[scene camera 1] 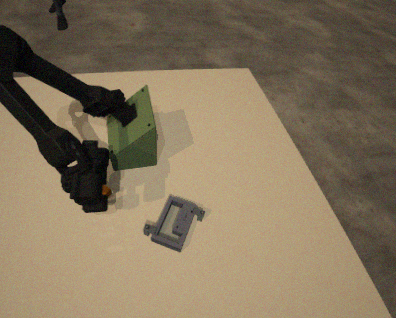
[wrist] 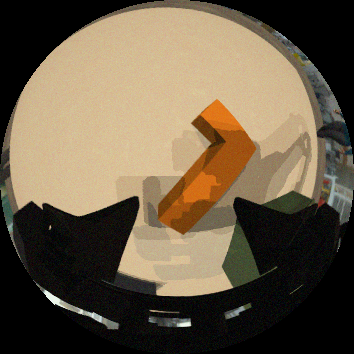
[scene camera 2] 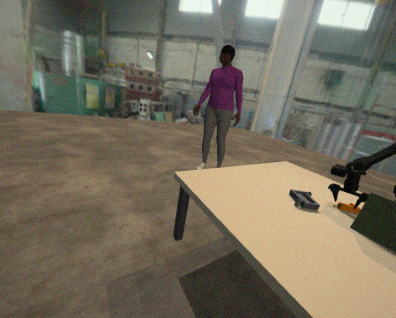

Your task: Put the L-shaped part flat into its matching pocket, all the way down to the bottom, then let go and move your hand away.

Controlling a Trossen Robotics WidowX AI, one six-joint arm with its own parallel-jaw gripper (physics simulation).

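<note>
The orange L-shaped part lies on the table under my gripper. The gripper is open, with nothing held. In the wrist view the end of the part's long arm lies between the fingertips, running obliquely, and its short arm points up and left beyond them. In scene camera 1 my hand hides most of the part. The grey-purple pocket frame lies on the table apart from the part, its opening empty. A dark corner, likely of this frame, shows low in the wrist view.
A green wedge-shaped block stands close beside my gripper. A second black arm reaches to the block's sloped face. The table's edges show in scene camera 2. A person stands beyond the table.
</note>
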